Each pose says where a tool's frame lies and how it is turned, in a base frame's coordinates. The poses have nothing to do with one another.
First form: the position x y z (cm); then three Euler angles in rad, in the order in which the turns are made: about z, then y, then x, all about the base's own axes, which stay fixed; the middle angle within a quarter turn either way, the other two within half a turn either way.
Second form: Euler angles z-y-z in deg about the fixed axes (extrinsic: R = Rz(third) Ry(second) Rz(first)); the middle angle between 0 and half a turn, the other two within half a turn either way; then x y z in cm. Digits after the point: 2 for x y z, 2 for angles.
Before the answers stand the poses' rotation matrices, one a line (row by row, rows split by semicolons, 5 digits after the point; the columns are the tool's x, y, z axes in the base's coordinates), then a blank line. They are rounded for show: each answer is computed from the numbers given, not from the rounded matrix.
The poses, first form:
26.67 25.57 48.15 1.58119 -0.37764 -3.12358
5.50 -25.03 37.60 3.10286 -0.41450 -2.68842
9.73 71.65 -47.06 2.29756 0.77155 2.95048
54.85 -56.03 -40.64 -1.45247 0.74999 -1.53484
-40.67 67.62 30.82 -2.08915 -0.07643 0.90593
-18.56 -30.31 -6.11 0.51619 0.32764 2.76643
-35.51 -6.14 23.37 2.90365 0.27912 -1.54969
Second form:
-0.00966 -0.92949 -0.36873; -0.99985 0.00375 0.01674; -0.01418 0.36884 -0.92939
-0.91463 -0.03544 -0.40273; -0.21101 0.89156 0.40074; 0.34486 0.45151 -0.82293
-0.47630 -0.53571 0.69725; -0.82172 0.55338 -0.13616; -0.31290 -0.63780 -0.70378
0.08638 0.72658 0.68163; -0.11611 -0.67218 0.73122; 0.98947 -0.14231 0.02630
-0.49400 0.86610 -0.07636; -0.50614 -0.35787 -0.78470; -0.70696 -0.34900 0.61515
0.82344 -0.46731 0.32181; -0.35669 -0.86742 -0.34693; 0.44127 0.17089 -0.88095
-0.93421 -0.22658 0.27551; 0.27266 0.04441 0.96108; -0.23000 0.97298 0.02029

87.80 158.34 177.40 26.67 25.57 48.15
127.37 145.38 135.14 5.50 -25.03 37.60
-63.87 134.73 -11.05 9.73 71.65 -47.06
-171.82 88.49 47.01 54.85 -56.03 -40.64
-26.27 52.04 -95.56 -40.67 67.62 30.82
158.83 151.76 -47.15 -18.56 -30.31 -6.11
76.70 88.84 74.00 -35.51 -6.14 23.37

